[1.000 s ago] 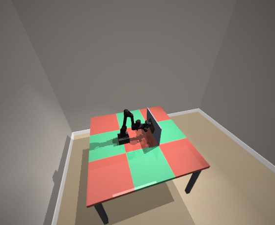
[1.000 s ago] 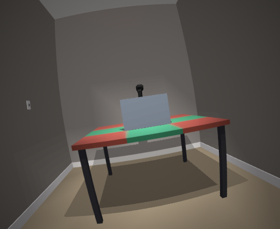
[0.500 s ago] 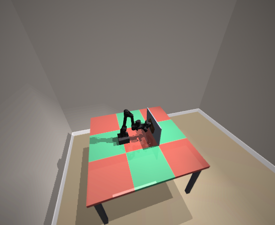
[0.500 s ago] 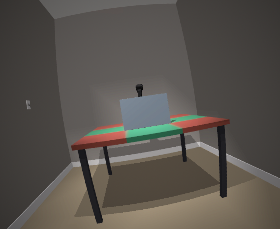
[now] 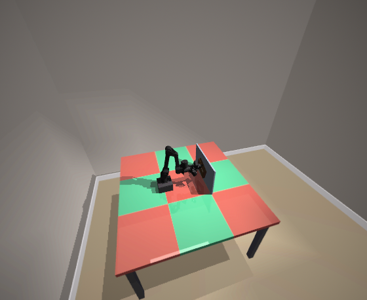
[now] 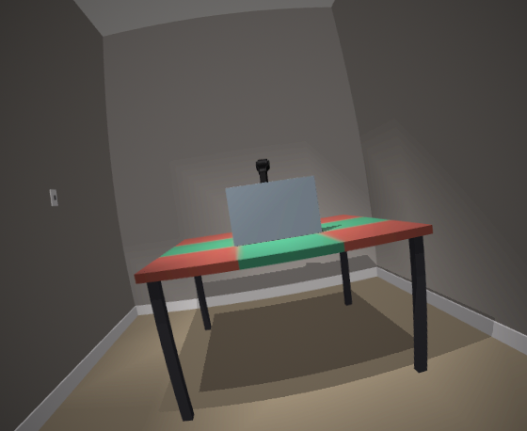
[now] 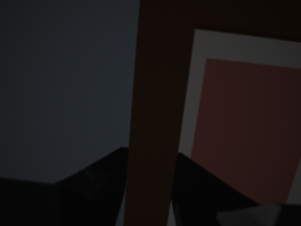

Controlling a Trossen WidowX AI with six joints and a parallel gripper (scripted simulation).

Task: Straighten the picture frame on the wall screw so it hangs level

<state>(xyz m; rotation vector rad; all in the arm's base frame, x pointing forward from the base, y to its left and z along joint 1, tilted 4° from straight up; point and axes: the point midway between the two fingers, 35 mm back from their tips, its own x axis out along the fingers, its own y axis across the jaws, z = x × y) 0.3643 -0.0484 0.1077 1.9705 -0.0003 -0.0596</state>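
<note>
My gripper tip is now 1 cm short of the picture frame, 2 cm to the right of it and 5 cm above it. Round my gripper tip: grey wall panel (2 cm ahead, 3 cm to the left, 5 cm below).
</note>
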